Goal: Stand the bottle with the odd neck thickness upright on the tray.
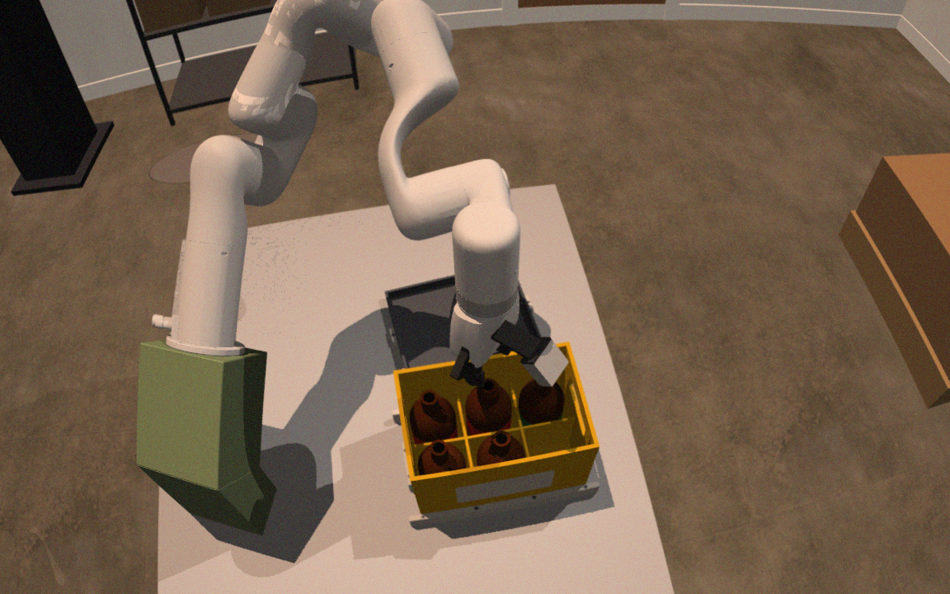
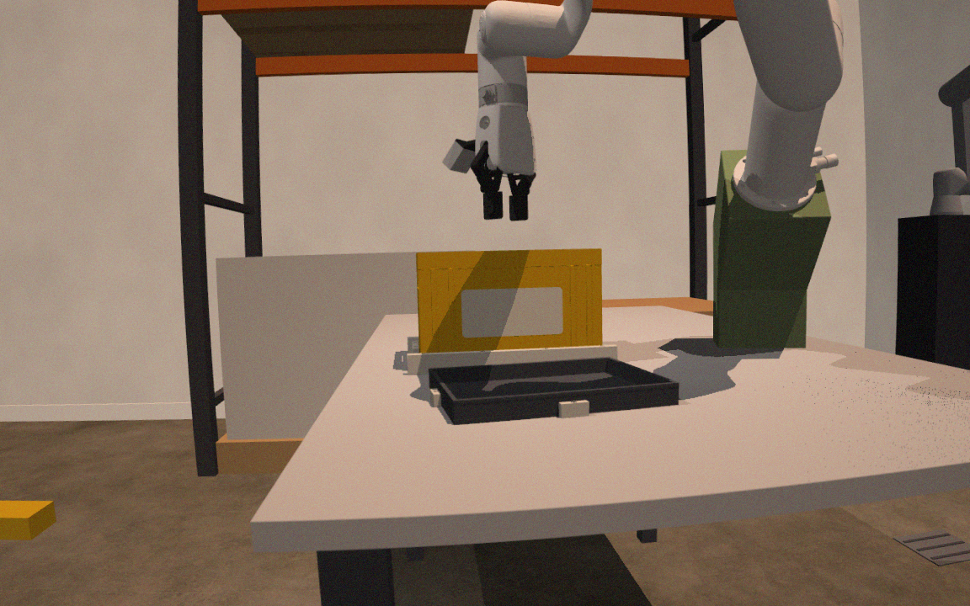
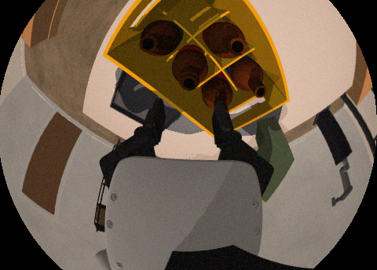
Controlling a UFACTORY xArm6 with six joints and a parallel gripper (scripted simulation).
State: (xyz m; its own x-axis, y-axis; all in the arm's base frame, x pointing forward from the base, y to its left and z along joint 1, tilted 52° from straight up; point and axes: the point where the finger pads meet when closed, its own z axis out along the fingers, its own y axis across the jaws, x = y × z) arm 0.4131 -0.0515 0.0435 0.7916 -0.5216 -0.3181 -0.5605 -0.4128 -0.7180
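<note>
The glass bottle lies 150 mm below my hand. Round my hand: yellow crate: 10 mm ahead, 50 mm to the right, 160 mm below; dark tray: 40 mm behind, 230 mm to the left, 230 mm below.
</note>
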